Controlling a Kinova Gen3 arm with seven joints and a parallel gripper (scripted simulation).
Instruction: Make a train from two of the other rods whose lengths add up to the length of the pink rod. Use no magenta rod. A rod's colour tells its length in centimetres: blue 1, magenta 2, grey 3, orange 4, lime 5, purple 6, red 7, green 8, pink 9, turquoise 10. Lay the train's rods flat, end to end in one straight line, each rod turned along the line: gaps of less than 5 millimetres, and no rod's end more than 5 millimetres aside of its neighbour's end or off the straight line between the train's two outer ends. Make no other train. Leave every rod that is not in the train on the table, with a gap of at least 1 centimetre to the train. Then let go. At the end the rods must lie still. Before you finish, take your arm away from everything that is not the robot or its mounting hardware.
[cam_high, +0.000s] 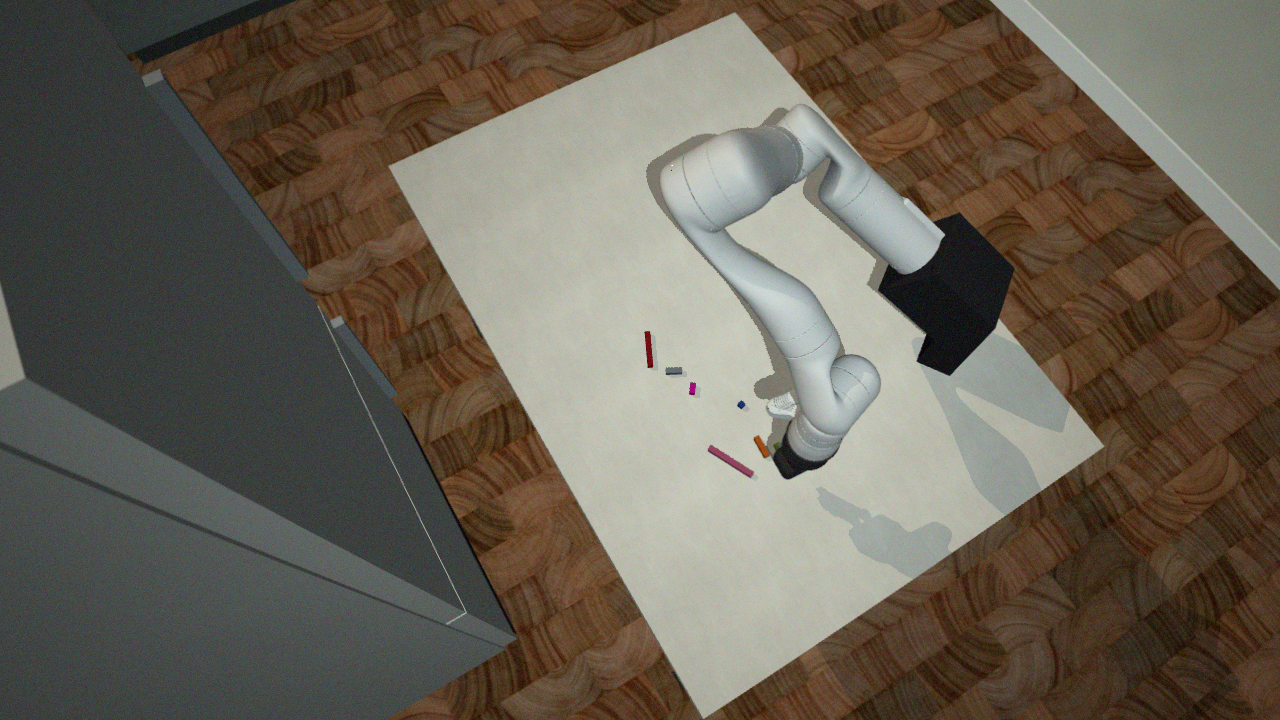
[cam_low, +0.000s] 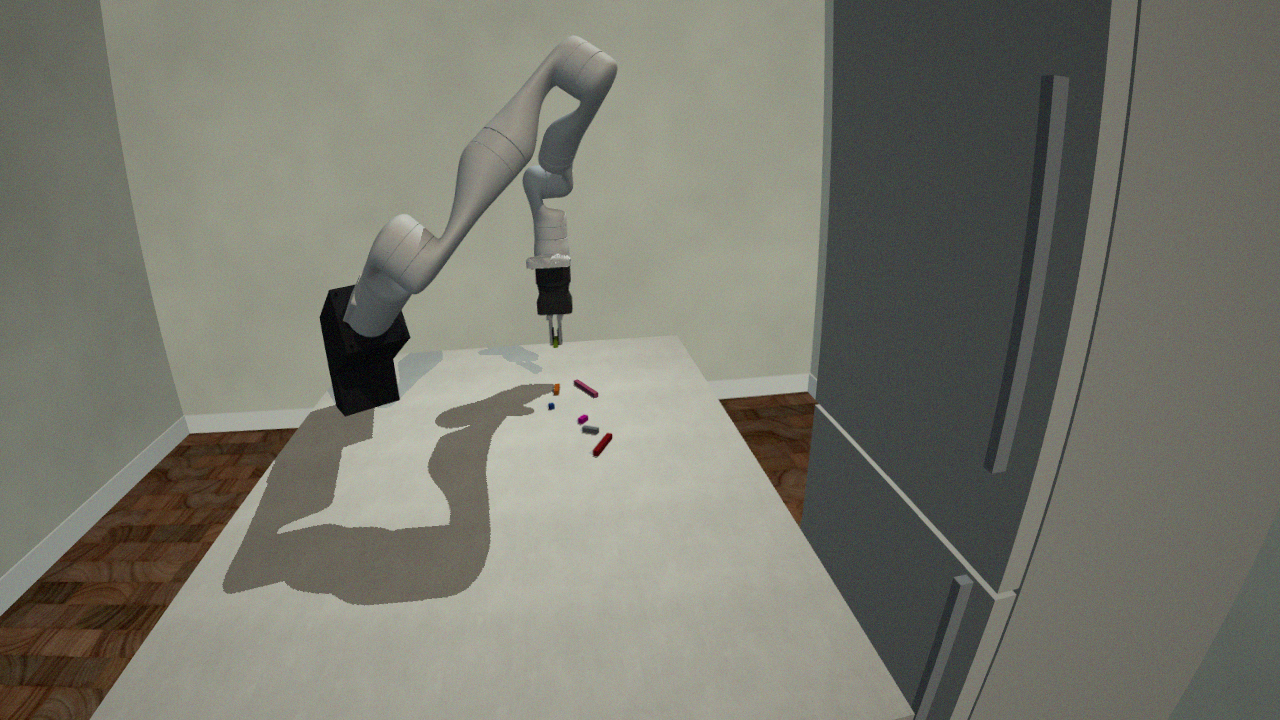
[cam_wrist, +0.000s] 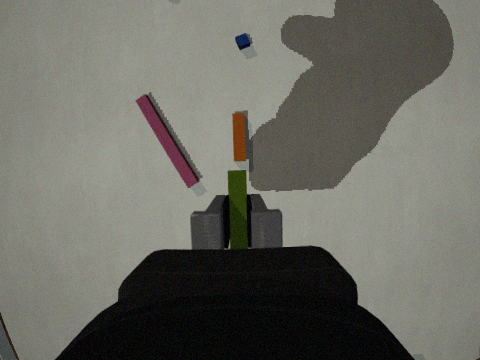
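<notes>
My hand is 20 mm past the orange rod, 50 mm to the left of it and 100 mm above it. Also, from my hand: blue rod 50 mm behind, 120 mm to the right, 100 mm below; pink rod 40 mm ahead, 70 mm to the right, 100 mm below; lime rod 10 mm below.
</notes>
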